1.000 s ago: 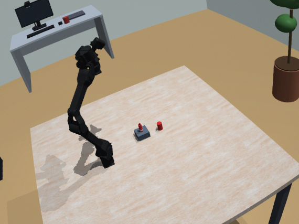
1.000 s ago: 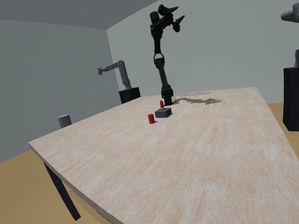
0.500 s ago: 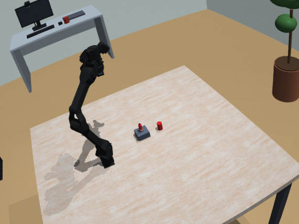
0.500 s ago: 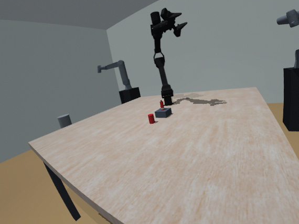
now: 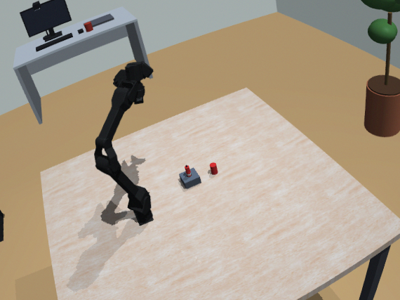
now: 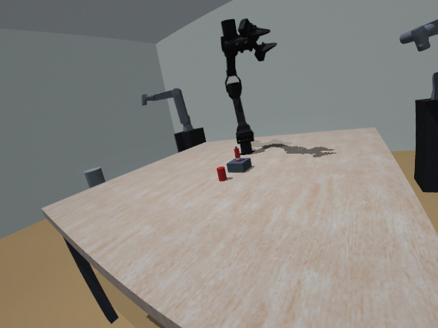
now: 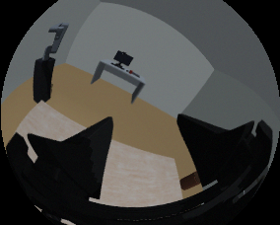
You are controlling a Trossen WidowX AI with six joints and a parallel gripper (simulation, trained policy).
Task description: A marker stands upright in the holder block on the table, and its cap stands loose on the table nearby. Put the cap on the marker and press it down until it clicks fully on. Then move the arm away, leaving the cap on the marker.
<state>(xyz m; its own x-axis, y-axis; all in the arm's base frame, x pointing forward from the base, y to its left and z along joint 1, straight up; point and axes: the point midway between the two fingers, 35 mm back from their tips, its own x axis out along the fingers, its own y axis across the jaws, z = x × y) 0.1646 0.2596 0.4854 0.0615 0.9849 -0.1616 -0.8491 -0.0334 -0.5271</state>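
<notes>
My gripper tip is 20 cm short of the red cap, 21 cm to the left of it and 46 cm above it. From my gripper tip the other things lie so: red marker (9 cm ahead, 20 cm to the right, 41 cm below); then grey-blue holder block (9 cm ahead, 20 cm to the right, 46 cm below).
</notes>
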